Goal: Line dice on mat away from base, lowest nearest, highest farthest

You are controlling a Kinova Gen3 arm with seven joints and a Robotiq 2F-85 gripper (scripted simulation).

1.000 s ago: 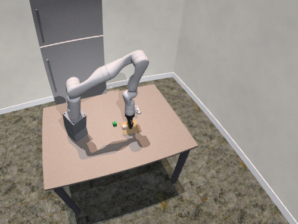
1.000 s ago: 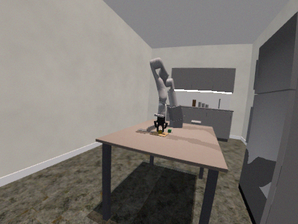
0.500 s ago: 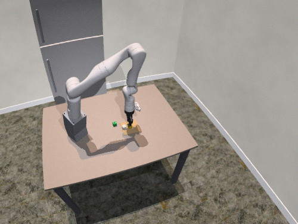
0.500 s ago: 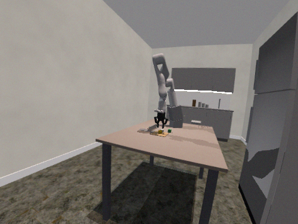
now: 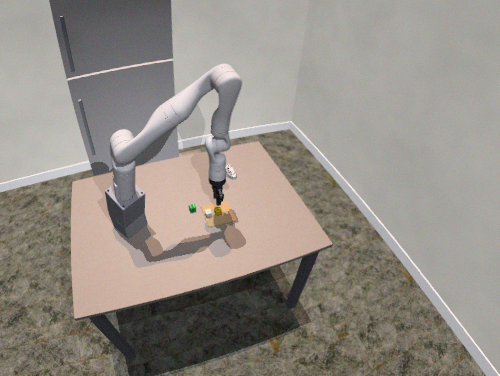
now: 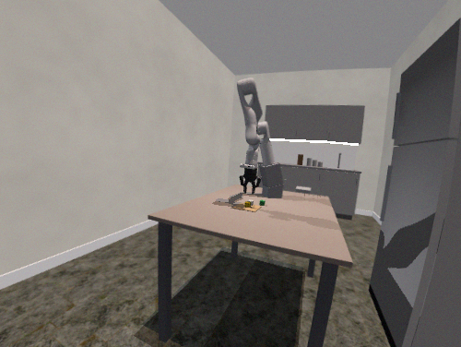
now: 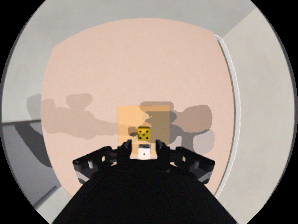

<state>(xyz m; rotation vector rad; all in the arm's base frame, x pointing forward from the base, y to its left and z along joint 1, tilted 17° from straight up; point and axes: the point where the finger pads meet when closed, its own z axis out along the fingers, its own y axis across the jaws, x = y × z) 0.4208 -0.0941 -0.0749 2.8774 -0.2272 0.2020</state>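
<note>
Right now the green die is 10 cm behind my hand, 8 cm to the left of it and 9 cm below it. Also, from my hand: mat 10 cm below; white die 5 cm behind, 1 cm to the left, 8 cm below; yellow die 8 cm below.
</note>
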